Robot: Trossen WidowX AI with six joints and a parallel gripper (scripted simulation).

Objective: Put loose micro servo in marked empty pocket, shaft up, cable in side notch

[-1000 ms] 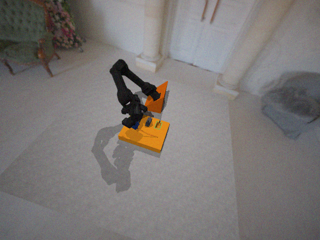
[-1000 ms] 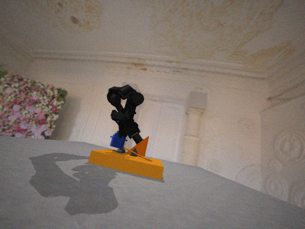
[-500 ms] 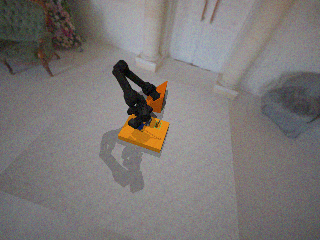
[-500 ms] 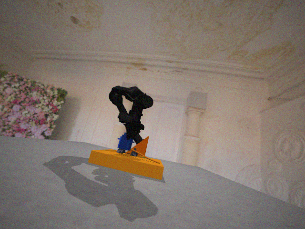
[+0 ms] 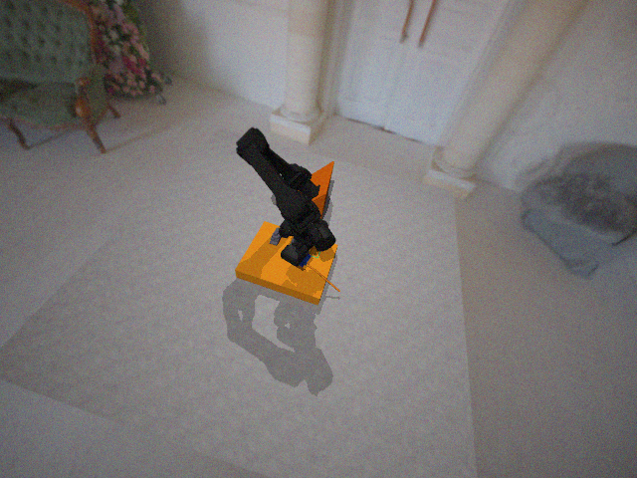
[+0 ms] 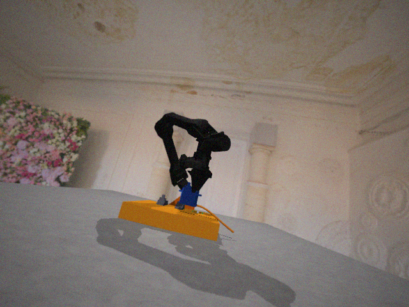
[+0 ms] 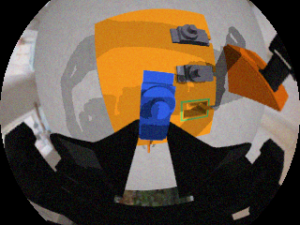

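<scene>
Now: gripper tip 10 cm above the orange deck, 5 cm to the left of it and 1 cm short of it.
</scene>
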